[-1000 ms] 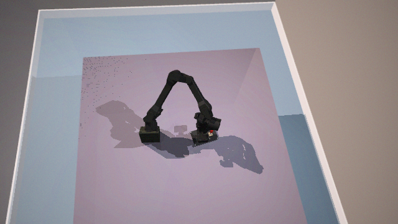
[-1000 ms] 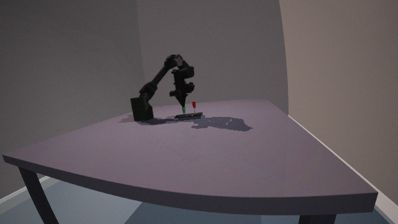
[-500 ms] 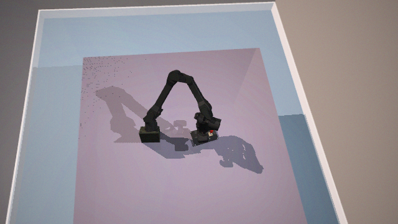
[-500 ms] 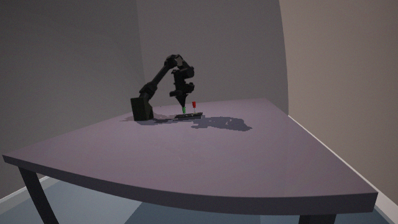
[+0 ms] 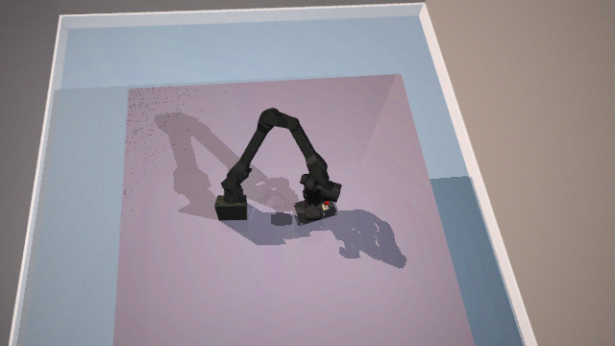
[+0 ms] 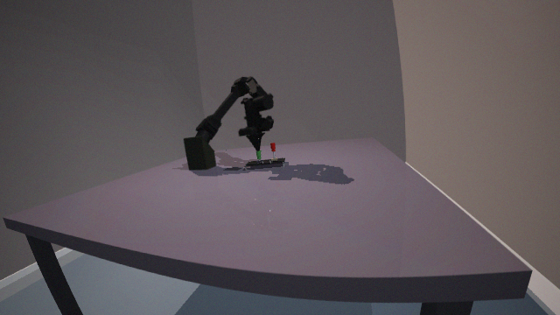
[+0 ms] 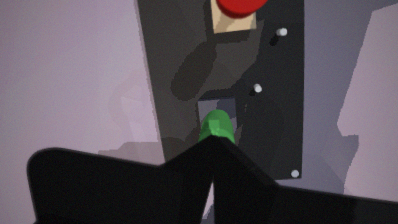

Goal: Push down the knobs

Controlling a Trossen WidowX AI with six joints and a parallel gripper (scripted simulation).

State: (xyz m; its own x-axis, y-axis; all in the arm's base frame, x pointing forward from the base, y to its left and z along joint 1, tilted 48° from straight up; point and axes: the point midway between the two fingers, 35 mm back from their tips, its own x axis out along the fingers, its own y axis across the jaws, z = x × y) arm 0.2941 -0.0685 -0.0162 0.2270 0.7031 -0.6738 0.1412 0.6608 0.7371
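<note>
Now: gripper tip 2 cm above the green knob. From my gripper tip the other things lie so: red knob 7 cm ahead, 1 cm to the right, 1 cm above.
</note>
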